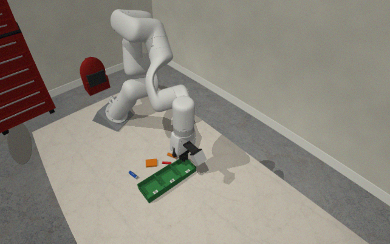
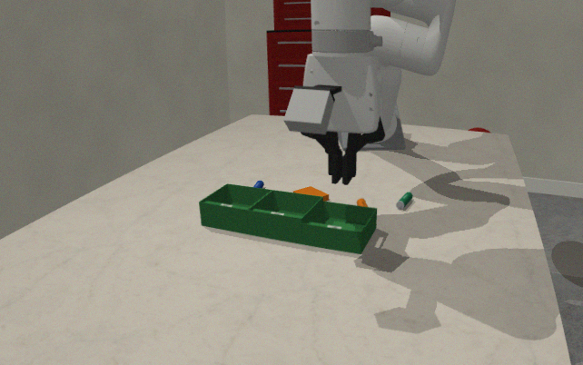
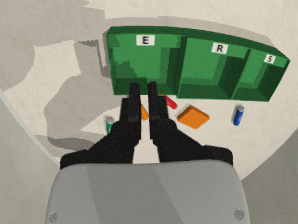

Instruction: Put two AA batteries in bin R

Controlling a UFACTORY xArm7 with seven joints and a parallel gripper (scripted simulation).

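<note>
The blue battery is 140 mm behind my hand, 180 mm to the right of it and 100 mm below it. The rest, counted from my hand: red battery: 80 mm behind, 30 mm to the right, 100 mm below; then green three-part bin tray: 10 mm behind, 80 mm to the right, 90 mm below; then orange battery: 100 mm behind, 20 mm to the left, 100 mm below.
</note>
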